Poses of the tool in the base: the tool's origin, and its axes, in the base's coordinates. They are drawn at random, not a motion.
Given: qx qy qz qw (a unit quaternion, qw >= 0); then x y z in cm.
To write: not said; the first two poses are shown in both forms.
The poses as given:
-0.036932 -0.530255 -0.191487 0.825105 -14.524 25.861 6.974
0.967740 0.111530 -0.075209 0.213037 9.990 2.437 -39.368
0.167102 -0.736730 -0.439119 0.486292 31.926 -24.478 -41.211
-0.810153 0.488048 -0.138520 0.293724 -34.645 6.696 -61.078
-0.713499 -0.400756 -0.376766 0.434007 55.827 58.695 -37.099
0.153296 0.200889 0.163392 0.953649 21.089 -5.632 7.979
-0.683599 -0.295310 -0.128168 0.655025 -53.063 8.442 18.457
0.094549 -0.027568 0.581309 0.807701 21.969 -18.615 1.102
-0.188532 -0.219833 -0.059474 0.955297 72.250 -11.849 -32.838
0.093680 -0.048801 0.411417 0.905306 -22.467 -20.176 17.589
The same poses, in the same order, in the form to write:
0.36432 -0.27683 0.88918 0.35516 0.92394 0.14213 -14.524 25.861 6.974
0.96381 0.18382 -0.19309 0.24791 -0.88435 0.39555 9.990 2.437 -39.368
-0.47119 -0.67330 0.56978 0.18086 0.55850 0.80955 31.926 -24.478 -41.211
0.48524 -0.87216 -0.06226 -0.70941 -0.35107 -0.61113 -34.645 6.696 -61.078
0.39488 0.24484 0.88551 0.89892 -0.30207 -0.31734 55.827 58.695 -37.099
0.86589 0.37323 -0.33306 -0.25005 0.89961 0.35803 21.089 -5.632 7.979
0.79273 0.23584 0.56210 0.57165 0.03253 -0.81985 -53.063 8.442 18.457
0.32264 0.93383 0.15446 -0.94426 0.30628 0.12068 21.969 -18.615 1.102
0.89627 -0.03074 0.44244 0.19652 0.92184 -0.33406 72.250 -11.849 -32.838
0.65671 0.73577 0.16544 -0.75406 0.64392 0.12946 -22.467 -20.176 17.589

